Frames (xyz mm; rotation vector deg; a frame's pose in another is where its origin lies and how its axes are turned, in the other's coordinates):
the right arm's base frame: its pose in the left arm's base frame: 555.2 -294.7 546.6 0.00 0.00 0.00
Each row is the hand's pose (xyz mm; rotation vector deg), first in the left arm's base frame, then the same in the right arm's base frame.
Working: the left arm's base frame: its pose in the right arm's base frame: -555.2 294.7 -546.6 0.00 0.00 0.00

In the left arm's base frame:
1: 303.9 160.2 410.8 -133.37 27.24 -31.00
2: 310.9 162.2 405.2 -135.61 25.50 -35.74
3: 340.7 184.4 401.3 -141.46 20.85 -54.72
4: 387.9 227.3 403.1 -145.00 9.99 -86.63
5: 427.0 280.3 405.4 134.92 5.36 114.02
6: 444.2 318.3 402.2 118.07 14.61 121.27
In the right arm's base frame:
1: -251.3 454.9 -135.8 -133.37 27.24 -31.00
2: -244.3 456.9 -141.4 -135.61 25.50 -35.74
3: -214.5 479.1 -145.3 -141.46 20.85 -54.72
4: -167.3 522.0 -143.5 -145.00 9.99 -86.63
5: -128.2 575.0 -141.2 134.92 5.36 114.02
6: -111.0 613.0 -144.4 118.07 14.61 121.27

